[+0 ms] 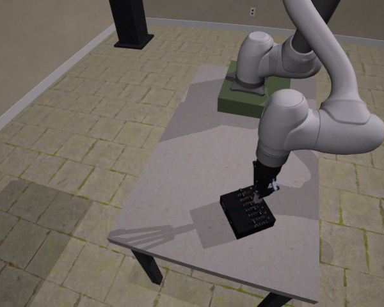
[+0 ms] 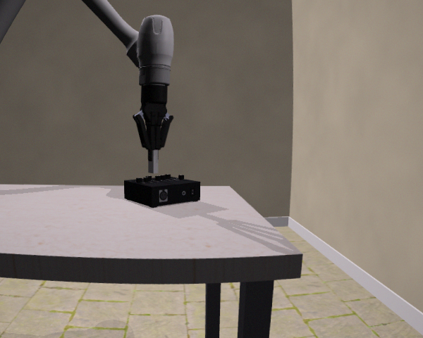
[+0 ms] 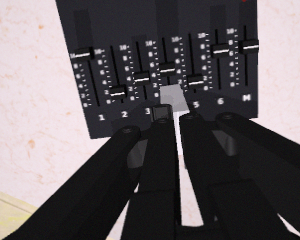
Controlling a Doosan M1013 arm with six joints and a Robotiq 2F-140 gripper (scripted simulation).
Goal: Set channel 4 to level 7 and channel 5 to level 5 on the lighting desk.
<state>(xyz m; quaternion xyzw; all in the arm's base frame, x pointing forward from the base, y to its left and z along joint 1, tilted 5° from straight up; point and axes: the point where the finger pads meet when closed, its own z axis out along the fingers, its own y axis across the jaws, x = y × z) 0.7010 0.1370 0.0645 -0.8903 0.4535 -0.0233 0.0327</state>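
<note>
The channel 4 fader cap is 40 mm below my hand, 20 mm to the right of it and 10 mm ahead of it. Round my hand: channel 3 fader cap: 40 mm below, 30 mm ahead; then channel 2 fader cap: 40 mm below, 40 mm ahead, 20 mm to the left; then channel 5 fader cap: 40 mm below, 20 mm to the right, 10 mm behind.
</note>
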